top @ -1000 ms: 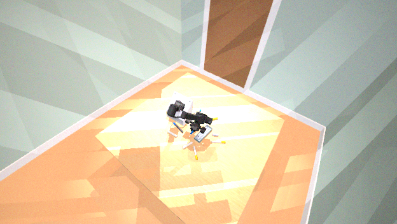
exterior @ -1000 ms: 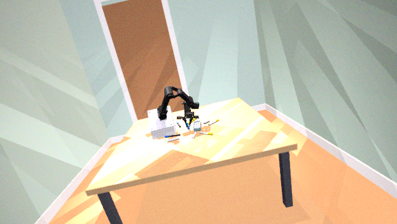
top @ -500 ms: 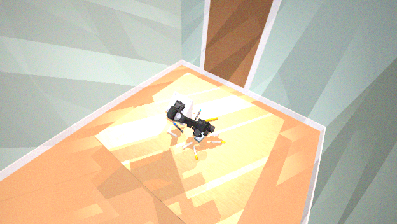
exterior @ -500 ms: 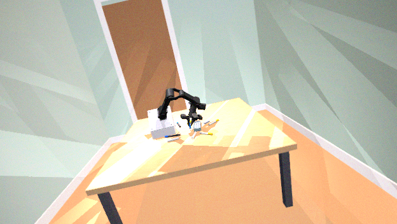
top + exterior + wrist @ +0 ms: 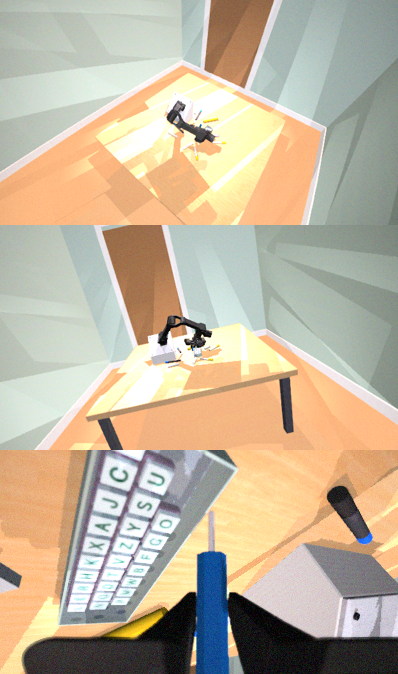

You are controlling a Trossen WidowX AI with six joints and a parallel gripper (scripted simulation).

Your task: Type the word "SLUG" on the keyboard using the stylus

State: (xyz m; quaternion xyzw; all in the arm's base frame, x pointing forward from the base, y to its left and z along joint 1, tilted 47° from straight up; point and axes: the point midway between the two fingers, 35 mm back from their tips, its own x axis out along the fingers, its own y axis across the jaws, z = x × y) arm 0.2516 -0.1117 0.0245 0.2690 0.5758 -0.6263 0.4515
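Right now my gripper tip is 7 cm short of the L key, 11 cm to the right of it and 6 cm above it. Also, from my gripper tip: blue stylus (1 cm to the right, 1 cm below); then yellow pen (1 cm ahead, 21 cm to the left, 6 cm below); then flat grey block (14 cm ahead, 9 cm to the left, 6 cm below).
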